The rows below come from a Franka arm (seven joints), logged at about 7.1 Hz.
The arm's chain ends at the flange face. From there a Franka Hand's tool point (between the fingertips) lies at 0.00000 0.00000 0.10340 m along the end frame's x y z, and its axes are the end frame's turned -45 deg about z.
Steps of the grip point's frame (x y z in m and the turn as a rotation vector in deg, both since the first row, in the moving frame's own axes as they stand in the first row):
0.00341 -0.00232 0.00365 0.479 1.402 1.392
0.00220 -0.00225 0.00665 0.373 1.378 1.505
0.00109 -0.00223 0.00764 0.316 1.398 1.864
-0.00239 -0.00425 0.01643 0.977 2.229 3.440
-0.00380 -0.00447 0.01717 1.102 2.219 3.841
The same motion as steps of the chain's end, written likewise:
-0.00044 -0.00167 0.00368 1.330 0.653 1.392
-0.00135 -0.00093 0.00668 1.238 0.711 1.505
-0.00222 -0.00018 0.00767 1.212 0.765 1.864
-0.00641 0.00272 0.01652 2.267 0.885 3.440
-0.00741 0.00371 0.01727 2.348 0.790 3.841

